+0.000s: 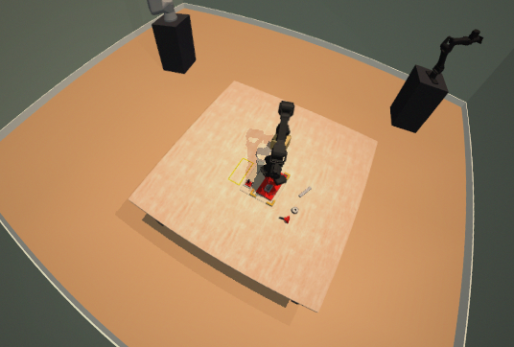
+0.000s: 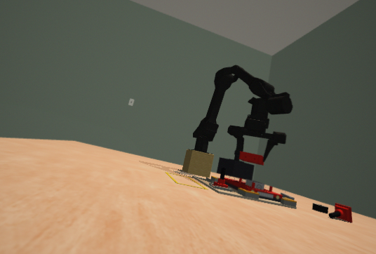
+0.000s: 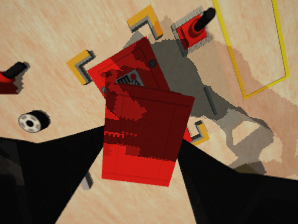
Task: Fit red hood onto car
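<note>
Right now the grey engine block is 40 mm ahead of my gripper tip, 10 mm to the right of it and 80 mm below it. From my gripper tip the other things lie so: grey rod: 10 mm behind, 210 mm to the left, 100 mm below; then grey wheel: 130 mm ahead, 180 mm to the left, 100 mm below; then red hood: 10 mm above.
</note>
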